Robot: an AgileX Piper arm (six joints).
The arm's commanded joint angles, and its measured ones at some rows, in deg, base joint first. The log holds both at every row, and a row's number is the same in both.
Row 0, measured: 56.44, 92.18, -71.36, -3.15, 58.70, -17.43
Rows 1 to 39, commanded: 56.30, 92.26, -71.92, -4.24, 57.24, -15.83; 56.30, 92.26, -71.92, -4.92, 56.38, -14.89; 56.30, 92.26, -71.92, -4.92, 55.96, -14.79; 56.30, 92.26, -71.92, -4.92, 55.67, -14.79; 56.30, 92.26, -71.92, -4.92, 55.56, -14.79; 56.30, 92.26, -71.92, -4.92, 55.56, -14.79; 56.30, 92.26, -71.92, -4.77, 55.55, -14.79; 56.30, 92.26, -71.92, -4.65, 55.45, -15.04; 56.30, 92.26, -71.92, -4.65, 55.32, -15.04; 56.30, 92.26, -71.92, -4.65, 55.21, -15.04; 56.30, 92.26, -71.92, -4.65, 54.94, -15.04; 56.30, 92.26, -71.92, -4.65, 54.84, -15.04; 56.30, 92.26, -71.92, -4.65, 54.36, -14.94; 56.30, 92.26, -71.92, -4.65, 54.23, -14.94; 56.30, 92.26, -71.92, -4.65, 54.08, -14.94; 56.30, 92.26, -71.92, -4.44, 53.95, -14.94; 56.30, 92.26, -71.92, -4.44, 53.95, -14.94; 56.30, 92.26, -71.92, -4.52, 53.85, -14.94; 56.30, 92.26, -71.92, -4.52, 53.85, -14.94; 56.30, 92.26, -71.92, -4.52, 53.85, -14.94; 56.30, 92.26, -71.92, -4.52, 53.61, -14.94; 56.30, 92.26, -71.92, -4.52, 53.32, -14.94; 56.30, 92.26, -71.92, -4.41, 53.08, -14.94; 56.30, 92.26, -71.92, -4.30, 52.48, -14.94; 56.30, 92.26, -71.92, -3.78, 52.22, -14.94; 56.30, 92.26, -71.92, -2.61, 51.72, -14.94; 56.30, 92.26, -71.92, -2.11, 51.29, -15.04; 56.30, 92.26, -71.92, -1.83, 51.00, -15.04; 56.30, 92.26, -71.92, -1.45, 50.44, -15.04; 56.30, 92.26, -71.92, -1.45, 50.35, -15.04; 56.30, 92.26, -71.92, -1.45, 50.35, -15.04; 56.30, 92.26, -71.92, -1.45, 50.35, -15.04; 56.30, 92.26, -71.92, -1.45, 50.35, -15.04; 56.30, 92.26, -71.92, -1.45, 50.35, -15.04; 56.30, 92.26, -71.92, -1.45, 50.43, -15.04; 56.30, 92.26, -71.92, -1.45, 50.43, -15.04; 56.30, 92.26, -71.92, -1.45, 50.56, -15.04; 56.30, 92.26, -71.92, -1.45, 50.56, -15.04; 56.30, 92.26, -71.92, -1.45, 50.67, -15.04
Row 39, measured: 56.44, 92.18, -71.36, -1.17, 52.20, -15.26
